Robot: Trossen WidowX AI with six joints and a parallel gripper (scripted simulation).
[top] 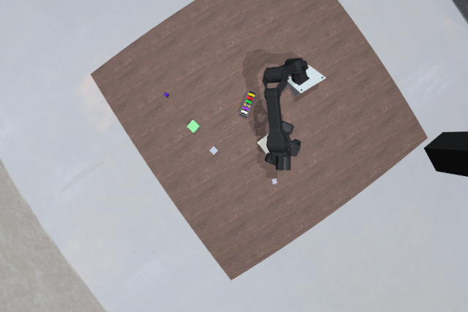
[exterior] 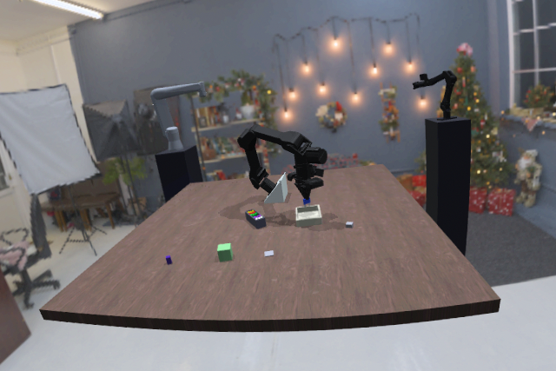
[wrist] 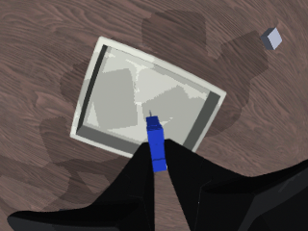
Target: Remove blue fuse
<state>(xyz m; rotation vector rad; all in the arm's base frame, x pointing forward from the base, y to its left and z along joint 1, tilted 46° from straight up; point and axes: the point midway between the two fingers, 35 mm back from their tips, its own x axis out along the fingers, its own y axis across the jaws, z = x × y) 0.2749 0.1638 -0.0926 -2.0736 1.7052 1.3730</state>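
Right now the blue fuse is 10 mm below my gripper tip. Round my gripper tip: green fuse: 10 mm behind, 230 mm to the right, 60 mm below; cream tray: 80 mm below; purple fuse: 20 mm ahead, 210 mm to the right, 60 mm below.
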